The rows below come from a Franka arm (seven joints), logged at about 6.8 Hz.
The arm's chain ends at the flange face. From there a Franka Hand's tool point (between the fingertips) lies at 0.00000 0.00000 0.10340 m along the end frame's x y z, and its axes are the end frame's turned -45 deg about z.
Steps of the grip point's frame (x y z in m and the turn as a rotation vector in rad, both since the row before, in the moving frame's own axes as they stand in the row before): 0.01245, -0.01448, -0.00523, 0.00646, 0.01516, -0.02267; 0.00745, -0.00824, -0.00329, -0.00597, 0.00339, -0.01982; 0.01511, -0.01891, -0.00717, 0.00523, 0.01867, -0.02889; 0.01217, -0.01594, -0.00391, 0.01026, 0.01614, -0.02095; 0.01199, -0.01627, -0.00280, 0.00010, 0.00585, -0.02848
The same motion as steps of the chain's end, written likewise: -0.00205, -0.01745, -0.00522, 0.01529, 0.00615, -0.02267; -0.00124, -0.01128, -0.00329, -0.00182, 0.00662, -0.01982; -0.00364, -0.02229, -0.00715, 0.01690, 0.00950, -0.02889; -0.00308, -0.01794, -0.00389, 0.01867, 0.00416, -0.02095; -0.00344, -0.01954, -0.00280, 0.00421, 0.00407, -0.02848
